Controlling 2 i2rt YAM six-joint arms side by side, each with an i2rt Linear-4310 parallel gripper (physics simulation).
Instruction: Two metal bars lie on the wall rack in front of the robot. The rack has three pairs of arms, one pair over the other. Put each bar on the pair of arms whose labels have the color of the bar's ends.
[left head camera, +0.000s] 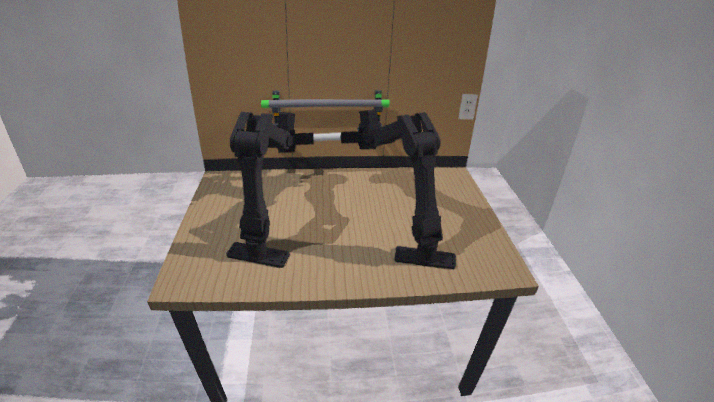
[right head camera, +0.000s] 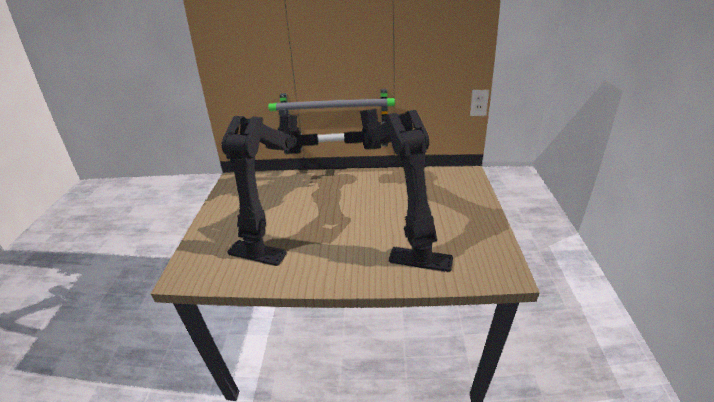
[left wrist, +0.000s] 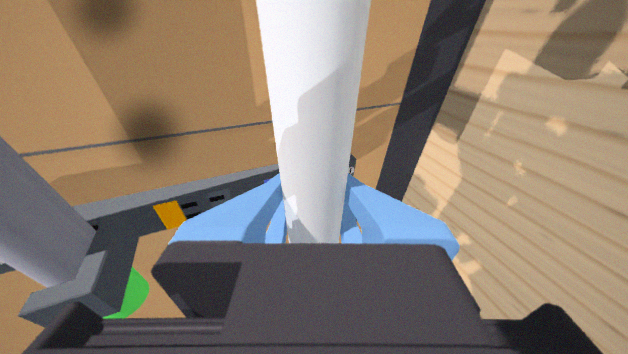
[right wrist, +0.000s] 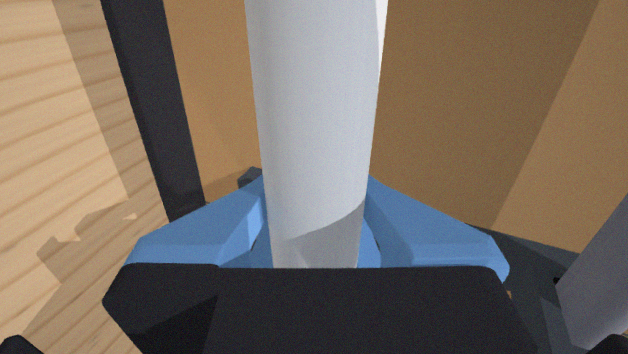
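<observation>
A grey bar with green ends lies on the top pair of arms of the wall rack, by the green labels. An orange label marks the middle arms; a sliver of blue label shows lower down in the left wrist view. A white bar hangs roughly level, lower in the head views, its ends hidden. My left gripper and right gripper are both shut on it.
The wooden panel wall stands behind the rack, with a dark baseboard at its foot. The wooden table carries both arm bases. A wall socket is at the right.
</observation>
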